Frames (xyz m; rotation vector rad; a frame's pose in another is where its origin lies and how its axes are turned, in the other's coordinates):
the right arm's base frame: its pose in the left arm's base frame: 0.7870 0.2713 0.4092 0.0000 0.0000 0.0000
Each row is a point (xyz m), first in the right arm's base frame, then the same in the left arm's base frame.
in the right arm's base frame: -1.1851 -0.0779 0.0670
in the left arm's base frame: -0.3981 0.1934 0.4762
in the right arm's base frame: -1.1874 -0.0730 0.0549
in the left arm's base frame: -0.4004 0.1983 0.4641
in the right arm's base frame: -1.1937 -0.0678 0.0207
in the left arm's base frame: -0.4067 0.2035 0.4299
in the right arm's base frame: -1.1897 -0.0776 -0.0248
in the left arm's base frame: -0.4027 0.1937 0.3844
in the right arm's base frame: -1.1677 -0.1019 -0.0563
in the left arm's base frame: -0.3807 0.1694 0.3529
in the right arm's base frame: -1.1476 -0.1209 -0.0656
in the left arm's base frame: -0.3606 0.1504 0.3436
